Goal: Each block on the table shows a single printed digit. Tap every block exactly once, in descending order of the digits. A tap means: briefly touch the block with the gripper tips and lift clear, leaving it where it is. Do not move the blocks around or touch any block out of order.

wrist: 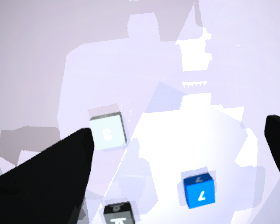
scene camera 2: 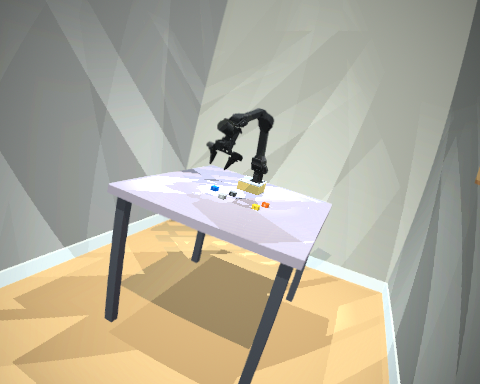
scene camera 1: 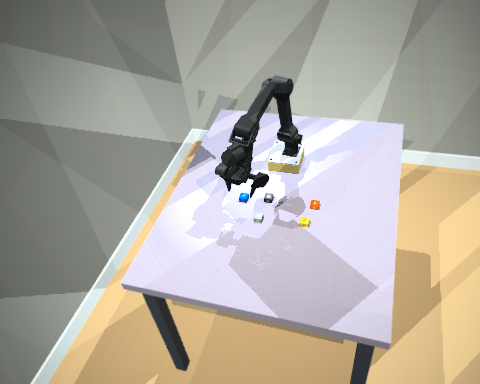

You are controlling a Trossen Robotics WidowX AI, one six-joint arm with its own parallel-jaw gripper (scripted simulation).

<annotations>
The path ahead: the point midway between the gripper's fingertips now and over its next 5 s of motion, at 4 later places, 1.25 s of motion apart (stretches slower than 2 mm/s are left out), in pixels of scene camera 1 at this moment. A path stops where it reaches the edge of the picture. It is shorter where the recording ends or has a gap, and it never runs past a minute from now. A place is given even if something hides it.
The gripper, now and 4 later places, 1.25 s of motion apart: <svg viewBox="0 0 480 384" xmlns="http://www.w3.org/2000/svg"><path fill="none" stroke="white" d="M239 194L256 177L299 183L307 198L254 198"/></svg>
</annotations>
